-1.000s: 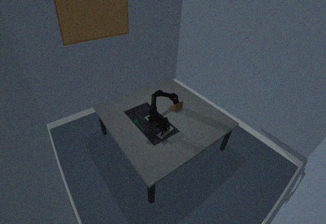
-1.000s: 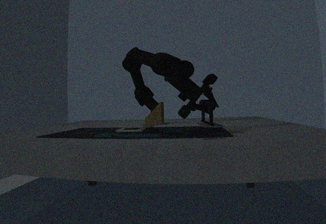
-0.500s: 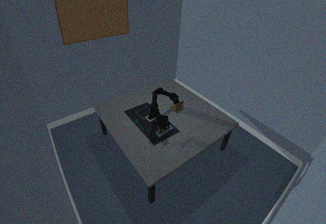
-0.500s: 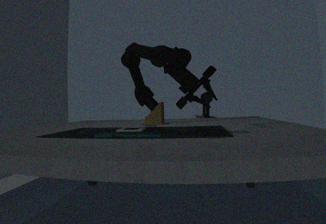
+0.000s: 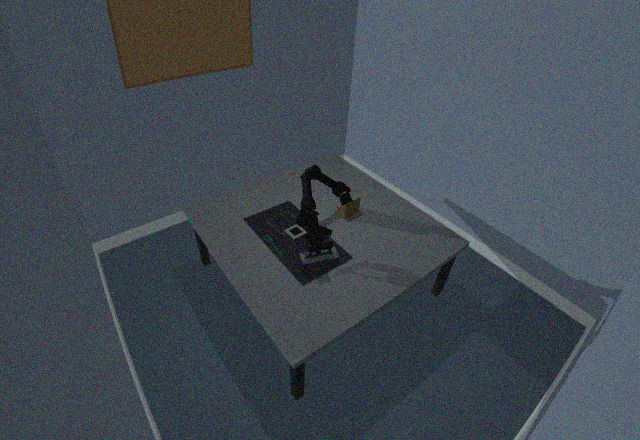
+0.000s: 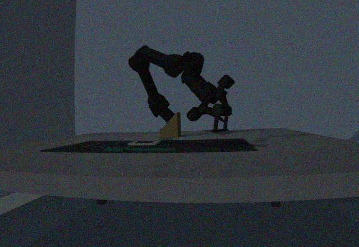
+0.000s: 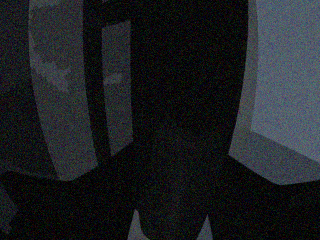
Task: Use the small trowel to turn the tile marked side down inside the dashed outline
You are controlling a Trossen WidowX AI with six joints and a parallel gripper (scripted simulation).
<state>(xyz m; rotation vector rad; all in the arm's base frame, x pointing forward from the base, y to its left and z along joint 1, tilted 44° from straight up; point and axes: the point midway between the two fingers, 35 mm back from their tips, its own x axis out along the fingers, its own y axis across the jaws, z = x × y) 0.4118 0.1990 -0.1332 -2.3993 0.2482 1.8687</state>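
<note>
Now: gripper tip 3 cm to the left of the trowel, 1 cm past it and 1 cm above it. The rest, counted from my gripper tip: dark mat 25 cm to the right, 10 cm below, 2 cm behind; tile 29 cm to the right, 8 cm below, 5 cm behind; teal strip 27 cm to the right, 12 cm ahead, 8 cm below.
</note>
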